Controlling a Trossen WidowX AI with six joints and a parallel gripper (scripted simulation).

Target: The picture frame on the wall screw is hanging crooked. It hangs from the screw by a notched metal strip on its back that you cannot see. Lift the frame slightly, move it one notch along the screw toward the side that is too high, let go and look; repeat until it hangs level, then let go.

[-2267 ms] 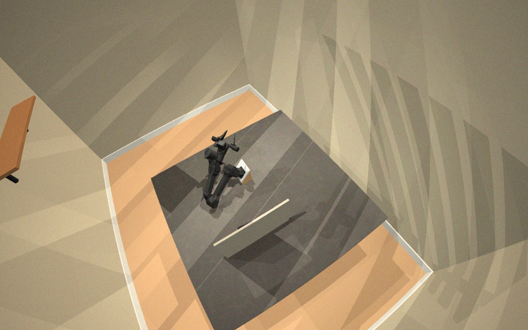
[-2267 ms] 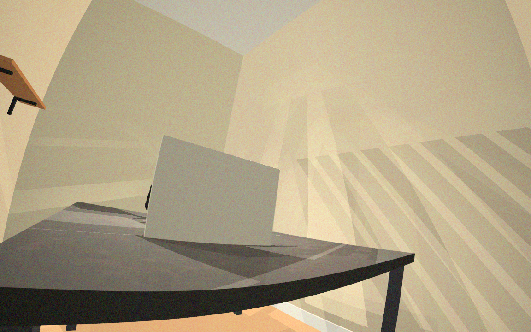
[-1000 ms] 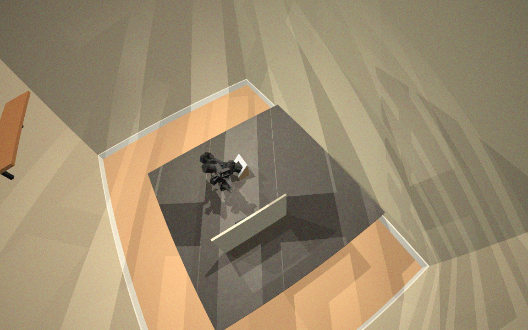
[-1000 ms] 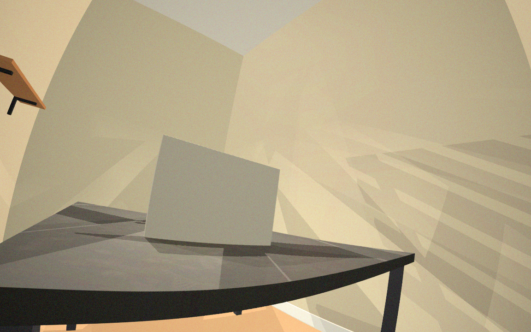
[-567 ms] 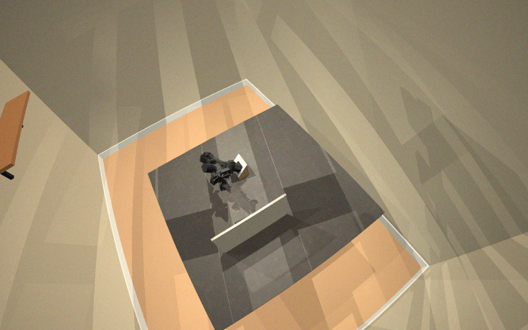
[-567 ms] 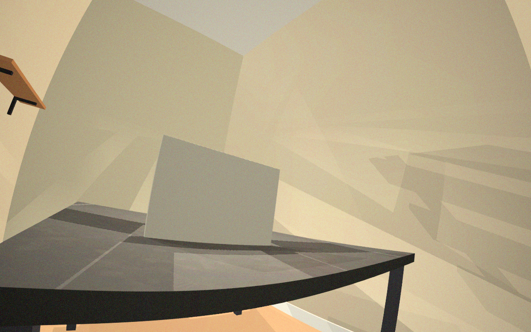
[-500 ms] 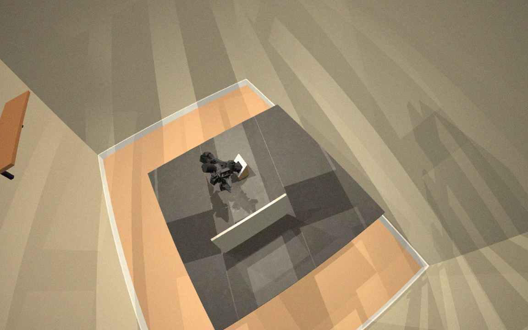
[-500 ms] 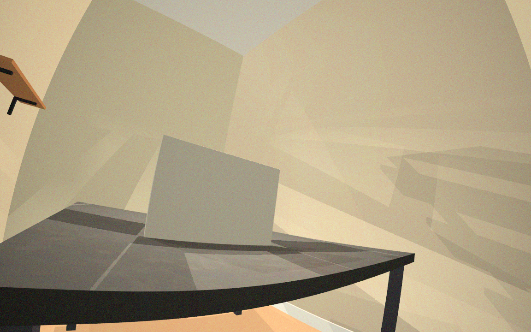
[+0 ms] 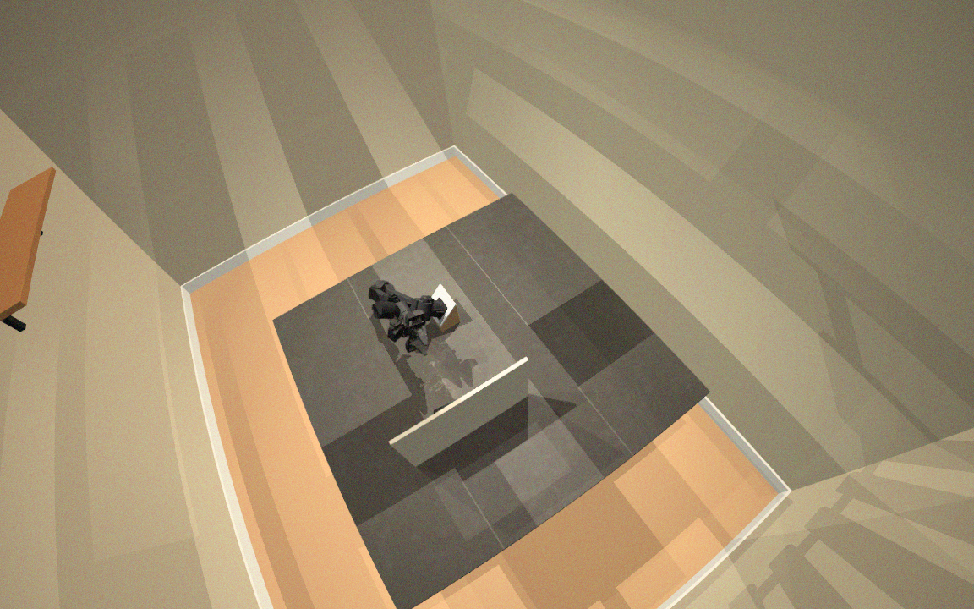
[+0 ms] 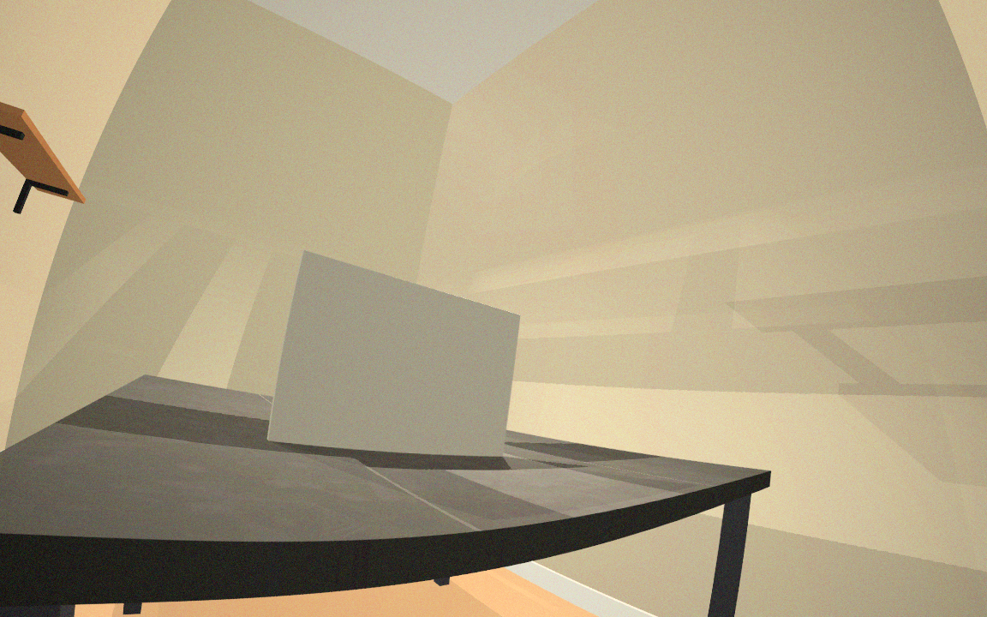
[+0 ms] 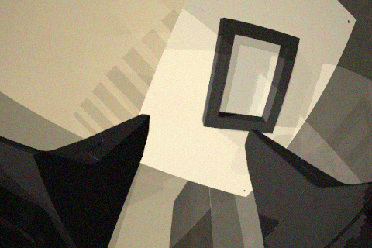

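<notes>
Right now my gripper tip is 210 mm short of the picture frame, 20 mm to the left of it and 90 mm above it. The rest, counted from my gripper tip: wall panel 220 mm ahead, 100 mm below.
</notes>
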